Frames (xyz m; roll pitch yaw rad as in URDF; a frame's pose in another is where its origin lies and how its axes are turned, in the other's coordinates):
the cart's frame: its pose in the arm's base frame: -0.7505 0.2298 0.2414 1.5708 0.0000 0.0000
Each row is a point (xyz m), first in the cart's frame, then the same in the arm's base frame.
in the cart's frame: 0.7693 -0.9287 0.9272
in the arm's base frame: 0.0188 -0.6974 -0.6873
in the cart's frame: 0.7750 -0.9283 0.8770
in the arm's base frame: 0.0245 -0.6472 -0.6869
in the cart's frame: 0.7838 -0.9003 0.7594
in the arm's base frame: 0.0333 -0.5296 -0.6589
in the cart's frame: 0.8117 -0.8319 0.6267
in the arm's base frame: 0.0612 -0.3969 -0.5905
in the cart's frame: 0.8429 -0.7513 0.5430
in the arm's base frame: 0.0924 -0.3132 -0.5099
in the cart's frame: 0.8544 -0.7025 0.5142
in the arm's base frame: 0.1039 -0.2844 -0.4611
